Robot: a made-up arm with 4 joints.
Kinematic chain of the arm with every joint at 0, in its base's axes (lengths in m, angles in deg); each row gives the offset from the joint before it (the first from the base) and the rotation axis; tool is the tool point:
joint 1: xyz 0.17 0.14 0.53 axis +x
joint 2: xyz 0 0.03 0.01 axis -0.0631 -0.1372 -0.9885
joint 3: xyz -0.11 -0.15 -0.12 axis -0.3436 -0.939 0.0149
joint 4: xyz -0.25 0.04 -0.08 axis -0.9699 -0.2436 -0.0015
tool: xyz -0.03 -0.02 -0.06
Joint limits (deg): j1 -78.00..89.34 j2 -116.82..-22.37 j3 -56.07..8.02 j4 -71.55..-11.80
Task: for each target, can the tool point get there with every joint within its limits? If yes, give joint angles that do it. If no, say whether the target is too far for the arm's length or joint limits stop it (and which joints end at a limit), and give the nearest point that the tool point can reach.
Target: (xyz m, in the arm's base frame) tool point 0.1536 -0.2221 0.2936
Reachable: yes | joints 13.27 -83.01 -12.18 -50.54
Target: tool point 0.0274 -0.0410 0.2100
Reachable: yes | joints 62.67 -58.60 -43.59 -29.98
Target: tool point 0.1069 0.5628 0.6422
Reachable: no: joint limits stop it (at a limit: joint 1, joint 3, joint 4) | nearest point -0.0644 0.1882 0.7985 | short by 0.441 m
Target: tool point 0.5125 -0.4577 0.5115
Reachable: no: too far | nearest point 0.3819 -0.2770 0.5171 | short by 0.223 m
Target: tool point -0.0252 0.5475 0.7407
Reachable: no: joint limits stop it (at a limit: joint 1, joint 3, joint 4) | nearest point -0.1003 0.1928 0.7655 | short by 0.363 m
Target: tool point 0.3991 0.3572 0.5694
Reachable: no: joint limits stop it (at a limit: joint 1, joint 2, joint 3, joint 4) | nearest point 0.4148 0.1583 0.7917 | short by 0.299 m
